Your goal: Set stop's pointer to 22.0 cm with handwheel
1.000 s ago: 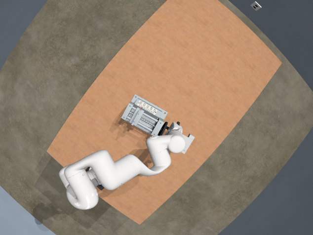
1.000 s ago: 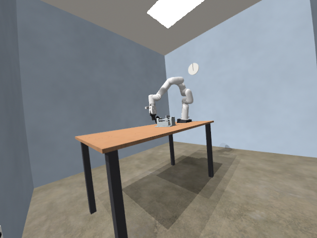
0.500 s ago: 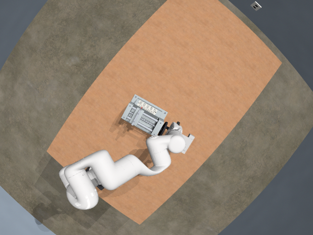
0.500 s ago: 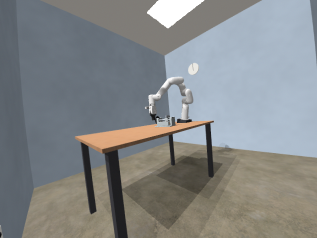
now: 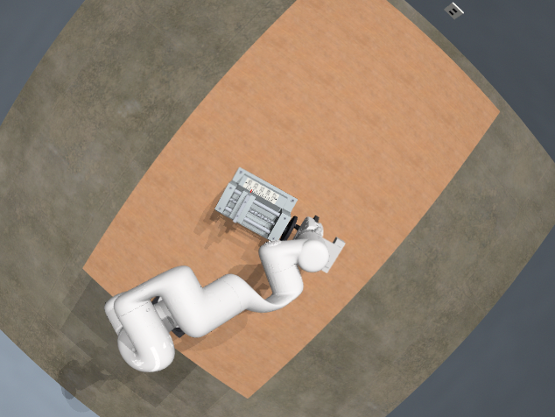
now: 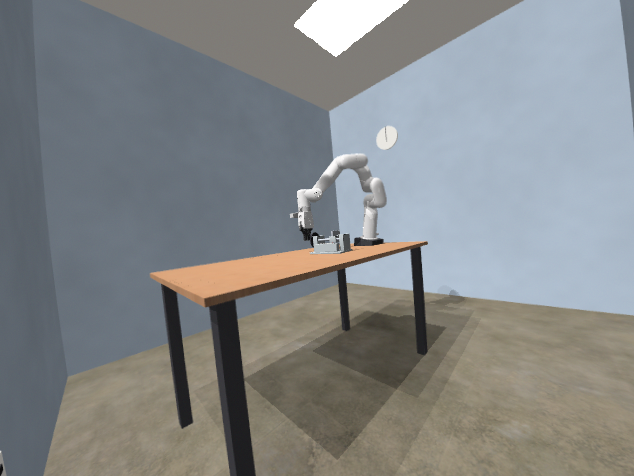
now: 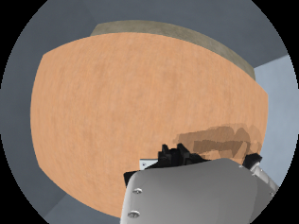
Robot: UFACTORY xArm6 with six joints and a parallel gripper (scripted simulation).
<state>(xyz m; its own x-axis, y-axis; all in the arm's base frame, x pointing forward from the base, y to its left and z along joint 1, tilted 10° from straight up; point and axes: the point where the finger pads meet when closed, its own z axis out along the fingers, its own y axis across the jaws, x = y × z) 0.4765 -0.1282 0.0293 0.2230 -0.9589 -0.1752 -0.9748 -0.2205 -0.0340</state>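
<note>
Right now the handwheel is 10 mm behind my hand, 20 mm to the left of it and 10 mm below it.
</note>
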